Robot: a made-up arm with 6 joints.
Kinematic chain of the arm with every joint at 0, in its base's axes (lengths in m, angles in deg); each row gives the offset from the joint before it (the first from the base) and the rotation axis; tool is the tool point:
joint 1: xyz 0 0 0.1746 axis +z
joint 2: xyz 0 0.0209 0 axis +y
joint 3: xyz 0 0 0.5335 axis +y
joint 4: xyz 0 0 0.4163 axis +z
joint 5: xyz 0 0 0 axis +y
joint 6: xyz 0 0 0.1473 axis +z
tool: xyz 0 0 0
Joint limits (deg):
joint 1: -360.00..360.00
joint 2: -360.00..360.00
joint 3: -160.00..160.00
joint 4: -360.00..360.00
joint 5: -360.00..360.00
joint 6: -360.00..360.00
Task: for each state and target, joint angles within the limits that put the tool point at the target. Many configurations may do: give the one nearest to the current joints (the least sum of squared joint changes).
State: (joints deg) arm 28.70 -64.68 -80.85 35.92 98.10 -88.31
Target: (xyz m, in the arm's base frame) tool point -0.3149 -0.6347 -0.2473
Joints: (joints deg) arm 70.82 -92.30 -82.19 27.50 90.54 -88.31
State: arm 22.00 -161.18 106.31 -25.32 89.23 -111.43
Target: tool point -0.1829 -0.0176 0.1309
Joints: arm 4.61 -156.99 141.26 -9.29 87.05 -111.43
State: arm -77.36 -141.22 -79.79 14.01 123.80 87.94
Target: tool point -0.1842 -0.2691 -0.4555
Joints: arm -126.06 -177.32 -97.50 -5.16 120.54 87.94
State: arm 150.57 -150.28 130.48 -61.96 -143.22 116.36
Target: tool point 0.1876 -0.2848 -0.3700
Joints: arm 141.46 -179.24 98.02 -55.06 -135.25 116.36
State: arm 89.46 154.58 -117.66 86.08 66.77 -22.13
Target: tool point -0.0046 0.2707 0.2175
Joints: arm 60.81 150.37 -152.38 95.92 51.80 -22.13
